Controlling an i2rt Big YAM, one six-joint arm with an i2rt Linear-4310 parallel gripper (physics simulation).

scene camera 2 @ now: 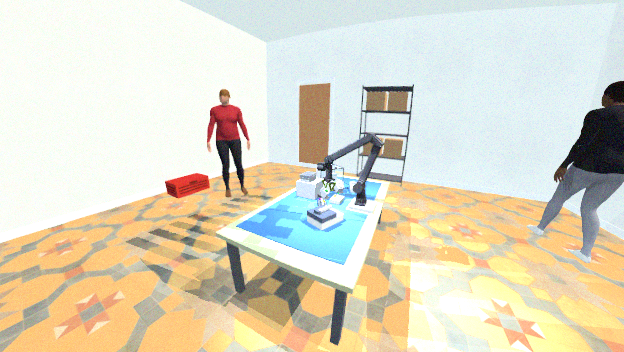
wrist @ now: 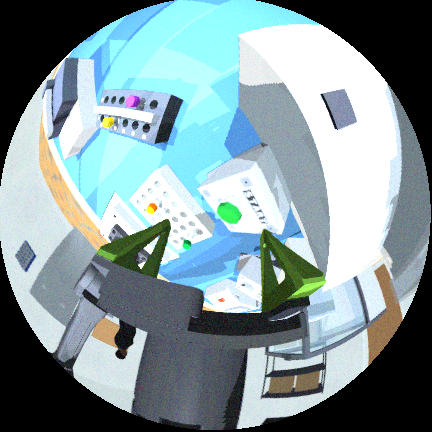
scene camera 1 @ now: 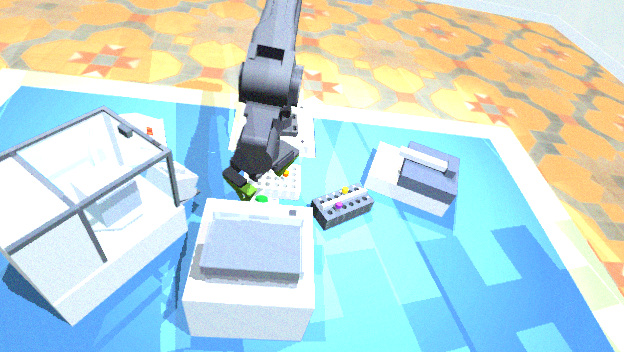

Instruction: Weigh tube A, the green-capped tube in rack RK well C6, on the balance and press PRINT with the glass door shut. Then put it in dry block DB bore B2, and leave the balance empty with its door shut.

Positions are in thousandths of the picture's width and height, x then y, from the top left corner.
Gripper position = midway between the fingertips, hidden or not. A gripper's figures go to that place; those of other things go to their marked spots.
Scene:
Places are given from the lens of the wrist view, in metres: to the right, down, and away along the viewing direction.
gripper (wrist: 497, 529): 0.00, 0.01, 0.13
glass-box balance (wrist: 777, 730): 0.18, 0.15, 0.09
white box with grey lid (wrist: 793, 369): 0.04, -0.02, 0.03
The marked spots on the glass-box balance and the white box with grey lid are 0.23 m apart.

